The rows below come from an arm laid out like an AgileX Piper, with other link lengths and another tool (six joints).
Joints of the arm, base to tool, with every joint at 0 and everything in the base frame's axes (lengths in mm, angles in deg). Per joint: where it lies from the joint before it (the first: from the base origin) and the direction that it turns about. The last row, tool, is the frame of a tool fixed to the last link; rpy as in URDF.
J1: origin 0 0 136.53 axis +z
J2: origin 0 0 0 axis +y
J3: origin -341.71 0 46.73 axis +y
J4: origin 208.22 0 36.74 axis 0.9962 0 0.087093
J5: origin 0 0 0 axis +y
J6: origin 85.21 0 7.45 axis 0.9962 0 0.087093
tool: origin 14 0 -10.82 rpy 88.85 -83.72 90.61
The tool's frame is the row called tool.
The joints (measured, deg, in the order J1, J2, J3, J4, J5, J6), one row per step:
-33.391 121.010 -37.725 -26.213 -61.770 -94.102
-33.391 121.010 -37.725 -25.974 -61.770 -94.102
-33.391 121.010 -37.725 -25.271 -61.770 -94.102
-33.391 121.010 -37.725 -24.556 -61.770 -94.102
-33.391 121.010 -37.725 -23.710 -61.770 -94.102
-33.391 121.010 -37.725 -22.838 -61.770 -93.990
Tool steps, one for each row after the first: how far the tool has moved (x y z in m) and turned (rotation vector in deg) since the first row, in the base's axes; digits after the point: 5 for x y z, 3 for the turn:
-0.00010 -0.00035 0.00002 0.041 -0.027 -0.234
-0.00039 -0.00139 0.00009 0.160 -0.105 -0.922
-0.00071 -0.00244 0.00016 0.281 -0.185 -1.623
-0.00110 -0.00368 0.00023 0.424 -0.280 -2.451
-0.00152 -0.00495 0.00028 0.677 -0.397 -3.338

